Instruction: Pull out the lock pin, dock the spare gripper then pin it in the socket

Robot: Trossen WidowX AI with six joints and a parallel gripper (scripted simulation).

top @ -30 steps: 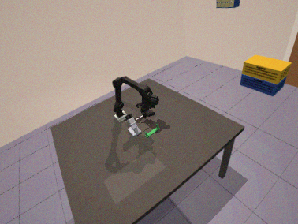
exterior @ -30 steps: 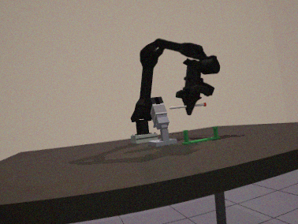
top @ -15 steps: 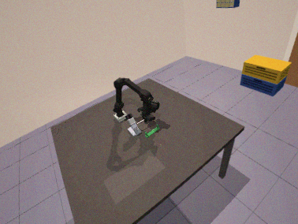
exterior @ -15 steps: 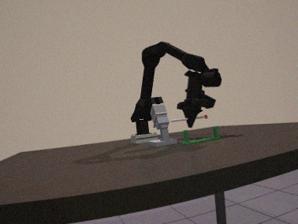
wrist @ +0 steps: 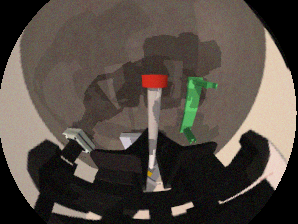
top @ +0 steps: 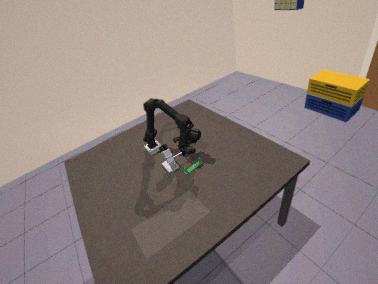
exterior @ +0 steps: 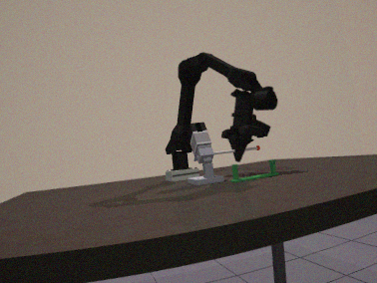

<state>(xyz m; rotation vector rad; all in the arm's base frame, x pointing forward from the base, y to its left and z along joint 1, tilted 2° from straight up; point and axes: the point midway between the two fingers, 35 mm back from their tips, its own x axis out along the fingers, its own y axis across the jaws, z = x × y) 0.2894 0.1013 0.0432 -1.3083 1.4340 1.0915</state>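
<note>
My gripper tip is now 10 cm to the left of the grey mount and 2 cm past it. The rest, counted from my gripper tip: green rack (9 cm ahead, 2 cm below); spare gripper (10 cm to the right, 7 cm above, 3 cm behind).
</note>
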